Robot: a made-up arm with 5 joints.
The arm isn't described. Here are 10 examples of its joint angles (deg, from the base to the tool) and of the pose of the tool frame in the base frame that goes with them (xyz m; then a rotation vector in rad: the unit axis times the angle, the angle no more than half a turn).
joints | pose
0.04 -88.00 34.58 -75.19 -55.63 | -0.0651 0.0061 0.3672 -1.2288 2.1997 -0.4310
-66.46 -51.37 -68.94 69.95 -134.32 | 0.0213 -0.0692 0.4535 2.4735 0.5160 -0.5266
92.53 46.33 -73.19 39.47 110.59 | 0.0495 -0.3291 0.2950 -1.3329 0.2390 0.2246
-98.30 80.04 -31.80 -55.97 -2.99 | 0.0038 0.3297 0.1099 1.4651 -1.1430 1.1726
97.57 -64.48 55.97 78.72 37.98 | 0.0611 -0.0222 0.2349 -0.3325 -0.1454 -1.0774
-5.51 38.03 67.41 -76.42 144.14 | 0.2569 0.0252 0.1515 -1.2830 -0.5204 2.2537
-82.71 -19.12 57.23 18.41 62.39 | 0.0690 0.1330 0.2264 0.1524 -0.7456 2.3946
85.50 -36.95 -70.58 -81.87 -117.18 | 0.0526 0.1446 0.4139 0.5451 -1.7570 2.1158
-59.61 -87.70 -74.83 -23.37 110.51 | -0.0992 -0.2562 0.2463 0.8157 1.8272 2.2049
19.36 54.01 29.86 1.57 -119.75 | 0.2490 -0.0608 0.0719 0.0817 -0.0648 -2.4750
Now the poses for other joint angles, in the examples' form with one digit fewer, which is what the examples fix.
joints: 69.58 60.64 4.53 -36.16 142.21
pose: 0.167 -0.276 0.102 -1.092 0.282 1.096
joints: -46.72 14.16 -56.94 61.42 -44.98
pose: 0.222 0.183 0.373 0.915 -0.846 -0.016
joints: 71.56 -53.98 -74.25 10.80 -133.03
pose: 0.008 0.170 0.450 1.568 -2.496 0.699
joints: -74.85 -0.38 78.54 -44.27 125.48
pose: 0.092 0.148 0.205 0.553 1.246 -2.528
